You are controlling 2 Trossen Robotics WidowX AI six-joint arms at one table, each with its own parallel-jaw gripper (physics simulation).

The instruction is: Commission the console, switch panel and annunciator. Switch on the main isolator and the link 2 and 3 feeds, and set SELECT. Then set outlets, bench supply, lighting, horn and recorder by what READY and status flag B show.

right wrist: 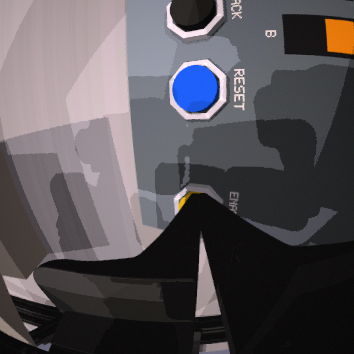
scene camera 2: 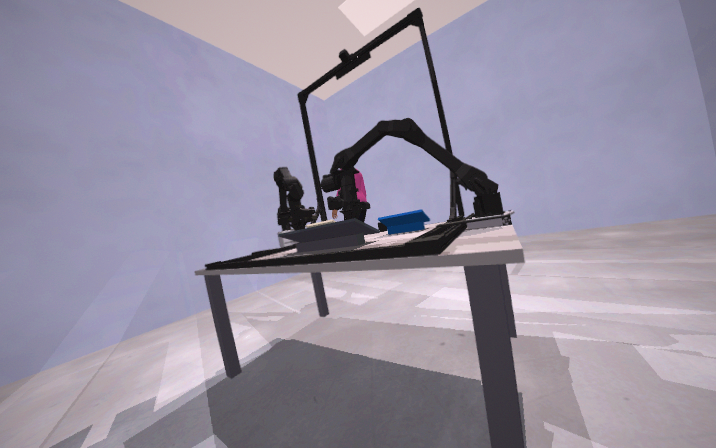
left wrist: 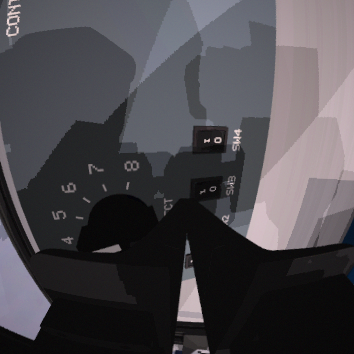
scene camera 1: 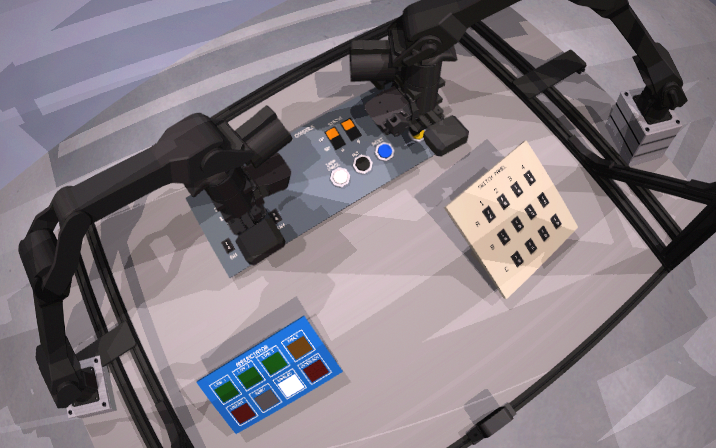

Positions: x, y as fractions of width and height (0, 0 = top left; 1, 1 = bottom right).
I see my left gripper (scene camera 1: 0.35, 0.50), my right gripper (scene camera 1: 0.58, 0.30) and an SELECT knob (left wrist: 0.33, 0.63).
My left gripper is seen too in scene camera 2 (scene camera 2: 0.49, 0.51) and in the left wrist view (left wrist: 0.52, 0.58). My right gripper is seen too in the right wrist view (right wrist: 0.56, 0.56).
